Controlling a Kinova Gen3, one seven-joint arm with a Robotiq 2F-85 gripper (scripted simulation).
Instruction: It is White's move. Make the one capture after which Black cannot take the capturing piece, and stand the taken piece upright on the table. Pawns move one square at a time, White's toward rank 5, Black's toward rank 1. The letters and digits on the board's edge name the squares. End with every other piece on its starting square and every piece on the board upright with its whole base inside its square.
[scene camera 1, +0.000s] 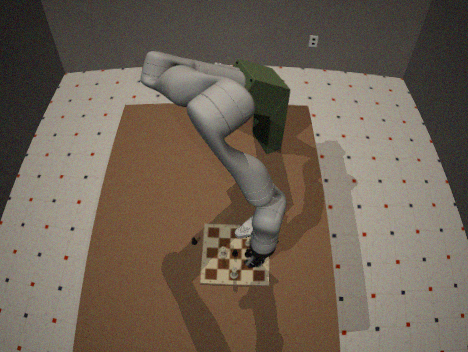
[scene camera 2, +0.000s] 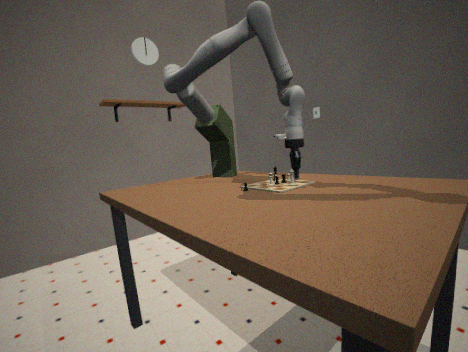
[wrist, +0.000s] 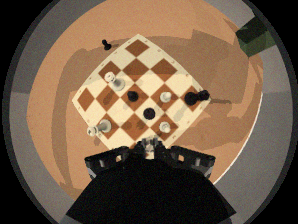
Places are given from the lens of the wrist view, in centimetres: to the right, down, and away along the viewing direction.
my gripper (wrist: 149, 143): 0, 5, 16
chessboard (wrist: 146, 69): -1, -8, 17
